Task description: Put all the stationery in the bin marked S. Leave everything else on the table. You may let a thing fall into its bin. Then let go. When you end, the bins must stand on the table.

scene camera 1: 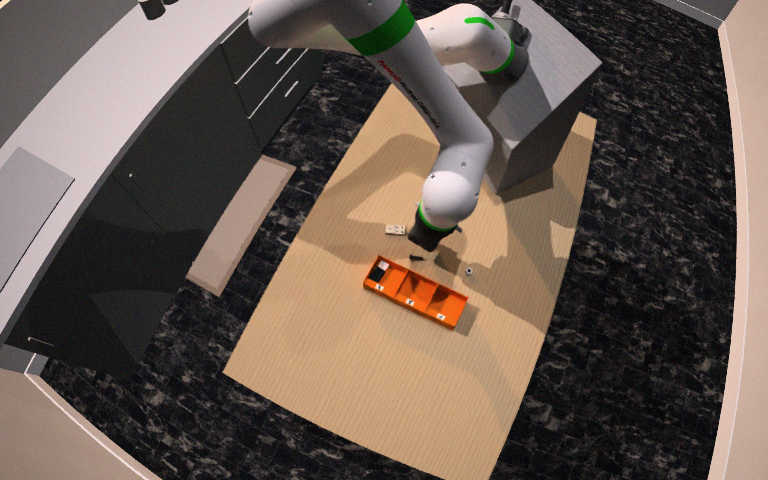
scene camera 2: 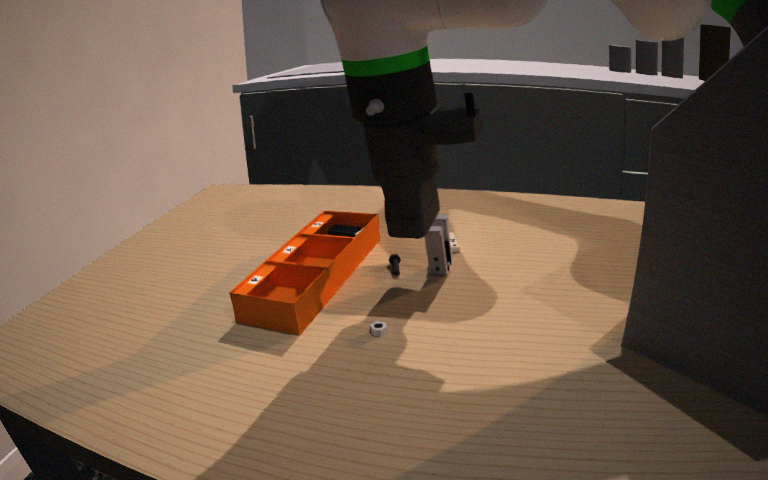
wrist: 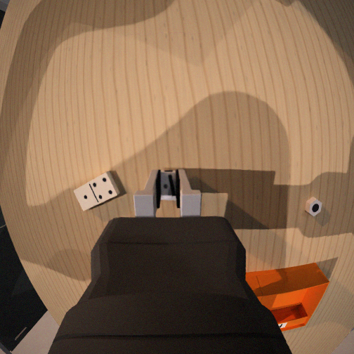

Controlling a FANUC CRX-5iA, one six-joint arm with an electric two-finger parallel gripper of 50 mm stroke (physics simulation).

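Places are measured from the arm's base along level axes (x right, y back, z down), in millimetres.
Pixels of known places: gripper, between the fingertips: (scene camera 2: 441, 267); arm's base, origin of its link: (scene camera 1: 502, 60).
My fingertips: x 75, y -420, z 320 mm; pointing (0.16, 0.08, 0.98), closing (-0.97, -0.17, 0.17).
Ahead of a thing's pixels: the offset from my fingertips to its top centre.
My gripper (scene camera 2: 444, 266) (wrist: 167, 180) is shut on a small grey metal pencil sharpener (wrist: 167, 185), low at the table; the fingers hide it in scene camera 2. The gripper's body hides the fingertips in scene camera 1. The orange three-compartment bin unit @(dx -30, dy -155, dz -34 mm) (scene camera 1: 425, 310) (scene camera 2: 265, 314) (wrist: 292, 278) stands upright on the table beside the gripper. Its small labels are too blurred for me to read surely. A black and white block @(dx +76, dy -134, dz -15 mm) (scene camera 1: 376, 274) (scene camera 2: 343, 230), like a sleeved eraser, lies in the end compartment nearest the kitchen counter.
A white domino @(dx +79, dy +0, dz -2 mm) (scene camera 1: 395, 229) (scene camera 2: 454, 243) (wrist: 96, 191) lies near the gripper. A black bolt @(dx +0, dy -58, dz -8 mm) (scene camera 1: 416, 258) (scene camera 2: 394, 264) lies between the gripper and the bins. A light hex nut @(dx -143, dy -49, dz -4 mm) (scene camera 1: 468, 271) (scene camera 2: 378, 328) (wrist: 313, 206) lies farther off. The grey robot pedestal (scene camera 1: 535, 135) (scene camera 2: 702, 226) stands behind.
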